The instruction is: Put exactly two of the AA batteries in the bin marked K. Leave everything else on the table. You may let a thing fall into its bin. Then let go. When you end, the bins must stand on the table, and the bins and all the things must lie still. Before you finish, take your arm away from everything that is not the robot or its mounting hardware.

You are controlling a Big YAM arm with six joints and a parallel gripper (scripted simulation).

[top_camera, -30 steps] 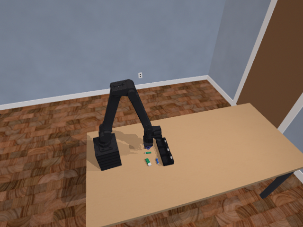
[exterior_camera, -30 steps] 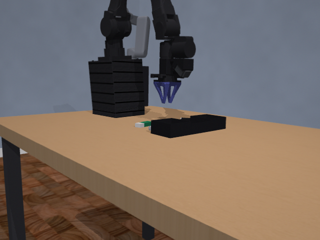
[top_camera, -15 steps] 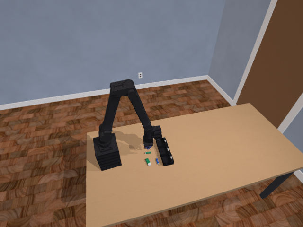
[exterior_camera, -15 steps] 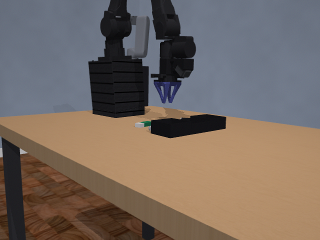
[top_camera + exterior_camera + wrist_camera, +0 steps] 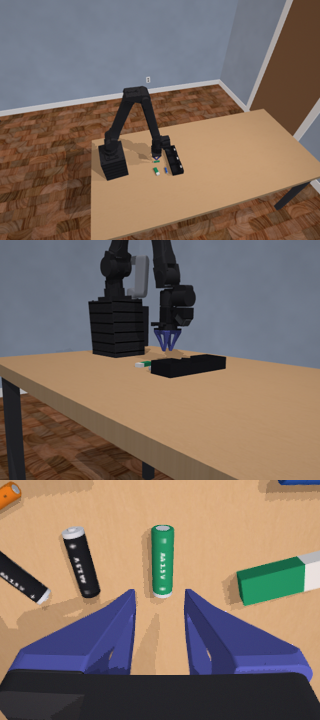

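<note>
The green AA battery lies 5 cm below my hand. Also, from my hand: black battery: 1 cm ahead, 10 cm to the left, 5 cm below; blue AA battery: 4 cm ahead, 10 cm to the right, 5 cm below; white eraser: 3 cm behind, 9 cm to the right, 5 cm below.
</note>
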